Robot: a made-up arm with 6 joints. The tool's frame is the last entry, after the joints. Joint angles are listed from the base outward.
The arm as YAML. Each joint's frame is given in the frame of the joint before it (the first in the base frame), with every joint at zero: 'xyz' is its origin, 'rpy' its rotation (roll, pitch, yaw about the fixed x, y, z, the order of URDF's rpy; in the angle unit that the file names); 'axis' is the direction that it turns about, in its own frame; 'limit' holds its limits. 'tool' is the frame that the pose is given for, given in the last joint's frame.
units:
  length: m
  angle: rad
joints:
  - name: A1
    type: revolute
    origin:
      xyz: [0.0, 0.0, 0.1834]
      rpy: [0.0, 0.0, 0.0]
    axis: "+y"
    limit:
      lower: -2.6
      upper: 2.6
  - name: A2
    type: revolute
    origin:
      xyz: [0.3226, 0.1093, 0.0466]
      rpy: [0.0, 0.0, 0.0]
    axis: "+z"
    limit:
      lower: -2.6
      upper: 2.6
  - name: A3
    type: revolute
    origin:
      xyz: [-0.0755, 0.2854, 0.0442]
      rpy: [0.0, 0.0, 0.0]
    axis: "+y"
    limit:
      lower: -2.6
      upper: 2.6
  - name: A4
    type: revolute
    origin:
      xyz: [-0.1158, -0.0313, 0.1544]
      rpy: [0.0, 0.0, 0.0]
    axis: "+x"
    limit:
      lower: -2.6
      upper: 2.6
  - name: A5
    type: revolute
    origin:
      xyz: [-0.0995, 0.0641, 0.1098]
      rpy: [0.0, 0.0, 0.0]
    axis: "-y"
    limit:
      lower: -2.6
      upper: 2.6
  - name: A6
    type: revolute
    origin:
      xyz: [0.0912, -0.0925, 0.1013]
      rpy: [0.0, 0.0, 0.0]
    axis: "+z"
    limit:
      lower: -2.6
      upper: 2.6
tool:
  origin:
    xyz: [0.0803, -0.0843, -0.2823]
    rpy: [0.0, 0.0, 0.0]
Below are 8 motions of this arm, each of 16 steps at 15 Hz.
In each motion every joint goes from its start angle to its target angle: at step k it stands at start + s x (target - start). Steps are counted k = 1, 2, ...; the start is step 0. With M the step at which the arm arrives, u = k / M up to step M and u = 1 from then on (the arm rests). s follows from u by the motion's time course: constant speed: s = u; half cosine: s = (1 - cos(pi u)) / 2; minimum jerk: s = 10 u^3 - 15 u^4 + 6 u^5.
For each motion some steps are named. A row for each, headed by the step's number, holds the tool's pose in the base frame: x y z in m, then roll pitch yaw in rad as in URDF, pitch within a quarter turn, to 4 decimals.
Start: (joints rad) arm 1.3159 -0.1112 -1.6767 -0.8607 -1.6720 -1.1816
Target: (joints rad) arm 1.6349 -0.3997 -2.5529 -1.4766 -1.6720 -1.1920
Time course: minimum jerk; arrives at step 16
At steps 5, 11, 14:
5: -0.3513 0.3987 0.0186 -1.0419 -0.6482 -1.9637
11: -0.4062 0.3971 -0.2536 -0.1924 -0.7730 -2.6555
14: -0.4106 0.3767 -0.3200 0.0072 -0.7159 -2.8101

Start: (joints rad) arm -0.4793 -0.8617 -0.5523 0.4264 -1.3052 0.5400
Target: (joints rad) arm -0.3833 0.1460 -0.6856 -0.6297 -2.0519 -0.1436
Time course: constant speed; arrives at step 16
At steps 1, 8, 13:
1: 0.2429 0.5462 0.2144 0.6115 -0.0153 0.1657
8: -0.0376 0.4201 0.0978 0.2645 0.6217 -0.0988
13: -0.2015 0.2878 0.0825 -0.2888 0.7936 -0.6402

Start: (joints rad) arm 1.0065 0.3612 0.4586 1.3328 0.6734 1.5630
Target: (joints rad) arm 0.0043 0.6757 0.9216 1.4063 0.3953 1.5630
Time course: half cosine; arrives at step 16
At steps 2, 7, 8, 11, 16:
2: 0.3973 0.3095 0.0857 1.1748 -0.2123 0.3963
7: 0.3778 0.3361 0.2200 1.2156 -0.4088 0.5220
8: 0.3636 0.3425 0.2533 1.2105 -0.4559 0.5669
11: 0.3052 0.3583 0.3359 1.1523 -0.5692 0.7226
16: 0.2434 0.3681 0.3846 1.0588 -0.6295 0.8739

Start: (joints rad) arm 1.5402 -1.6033 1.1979 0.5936 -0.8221 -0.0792
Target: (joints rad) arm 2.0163 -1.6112 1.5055 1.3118 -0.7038 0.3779
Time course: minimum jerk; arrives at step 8
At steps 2, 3, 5, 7, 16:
2: 0.2884 0.2766 -0.3991 -1.0383 0.4312 2.7942
3: 0.2332 0.2597 -0.4498 -0.8648 0.4800 2.8822
5: 0.0623 0.1941 -0.5486 -0.3754 0.4503 -3.0621
7: -0.0499 0.1445 -0.5743 -0.1389 0.3169 -2.8602
16: -0.0571 0.1412 -0.5750 -0.1264 0.3061 -2.8485

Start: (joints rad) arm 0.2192 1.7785 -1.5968 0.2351 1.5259 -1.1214
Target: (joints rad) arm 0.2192 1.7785 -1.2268 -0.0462 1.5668 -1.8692
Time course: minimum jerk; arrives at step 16
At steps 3, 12, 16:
3: 0.3113 -0.2461 0.1716 3.1137 0.2035 0.0167
12: 0.2505 -0.2477 0.2658 2.9220 0.2639 0.4163
16: 0.2417 -0.2467 0.2773 2.9015 0.2825 0.4633

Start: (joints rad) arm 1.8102 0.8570 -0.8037 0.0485 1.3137 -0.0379
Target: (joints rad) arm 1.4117 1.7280 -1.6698 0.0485 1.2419 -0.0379
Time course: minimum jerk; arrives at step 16
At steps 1, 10, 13, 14, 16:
1: 0.3421 -0.0680 0.0990 0.8538 -0.0660 -0.4658
10: 0.1572 -0.3130 0.0319 1.5943 -0.0117 -1.1231
13: 0.1137 -0.3379 -0.0480 1.7535 0.1549 -1.2732
14: 0.1088 -0.3390 -0.0605 1.7722 0.1828 -1.2914
16: 0.1066 -0.3393 -0.0666 1.7811 0.1967 -1.3001

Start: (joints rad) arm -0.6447 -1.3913 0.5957 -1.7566 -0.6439 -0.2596
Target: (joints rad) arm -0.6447 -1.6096 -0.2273 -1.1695 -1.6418 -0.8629
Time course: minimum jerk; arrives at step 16
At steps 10, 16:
10: 0.1794 0.5617 0.7935 -1.3978 0.1729 -2.9646
16: 0.2861 0.6349 0.7696 -1.4727 0.1956 2.9570

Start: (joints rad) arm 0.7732 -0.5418 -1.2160 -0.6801 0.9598 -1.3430
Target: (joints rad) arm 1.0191 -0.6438 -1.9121 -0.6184 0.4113 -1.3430
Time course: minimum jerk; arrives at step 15
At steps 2, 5, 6, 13, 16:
2: 0.1798 0.4292 0.1839 1.9272 -1.1250 -2.6460
5: 0.1508 0.4184 0.1381 1.9548 -1.0964 -2.7097
6: 0.1349 0.4109 0.1119 1.9647 -1.0794 -2.7374
13: 0.0487 0.3416 -0.0483 1.9579 -0.9751 -2.7976
16: 0.0466 0.3390 -0.0528 1.9564 -0.9723 -2.7969

